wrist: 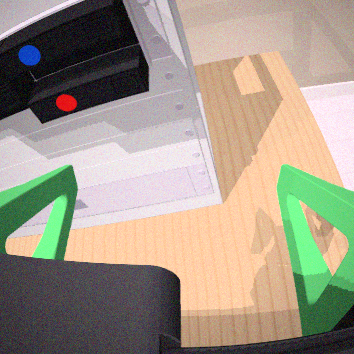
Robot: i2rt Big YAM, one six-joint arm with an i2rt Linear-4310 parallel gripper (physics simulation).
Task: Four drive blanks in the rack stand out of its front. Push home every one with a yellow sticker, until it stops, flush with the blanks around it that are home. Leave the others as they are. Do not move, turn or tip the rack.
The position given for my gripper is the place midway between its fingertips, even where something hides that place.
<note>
In view: my gripper (176, 175) and a rack (116, 96).
</note>
